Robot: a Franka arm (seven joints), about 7 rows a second.
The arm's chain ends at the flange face. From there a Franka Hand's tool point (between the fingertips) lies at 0.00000 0.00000 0.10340 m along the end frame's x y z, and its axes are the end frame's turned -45 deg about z.
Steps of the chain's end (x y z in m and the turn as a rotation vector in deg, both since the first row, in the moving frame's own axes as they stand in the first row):
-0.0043 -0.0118 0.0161 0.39 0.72 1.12
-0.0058 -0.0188 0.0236 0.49 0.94 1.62
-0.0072 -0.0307 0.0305 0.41 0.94 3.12
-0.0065 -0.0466 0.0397 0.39 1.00 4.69
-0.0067 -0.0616 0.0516 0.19 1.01 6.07
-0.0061 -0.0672 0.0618 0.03 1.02 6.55
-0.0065 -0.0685 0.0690 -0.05 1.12 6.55
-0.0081 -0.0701 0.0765 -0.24 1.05 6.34
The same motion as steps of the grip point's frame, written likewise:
0.0067 -0.0109 0.0161 -0.23 0.78 1.12
0.0110 -0.0168 0.0236 -0.32 1.01 1.62
0.0183 -0.0261 0.0305 -0.37 0.95 3.12
0.0301 -0.0367 0.0397 -0.43 0.98 4.69
0.0403 -0.0472 0.0516 -0.58 0.85 6.07
0.0445 -0.0505 0.0618 -0.70 0.74 6.55
0.0451 -0.0515 0.0690 -0.83 0.76 6.55
0.0448 -0.0536 0.0765 -0.91 0.57 6.34

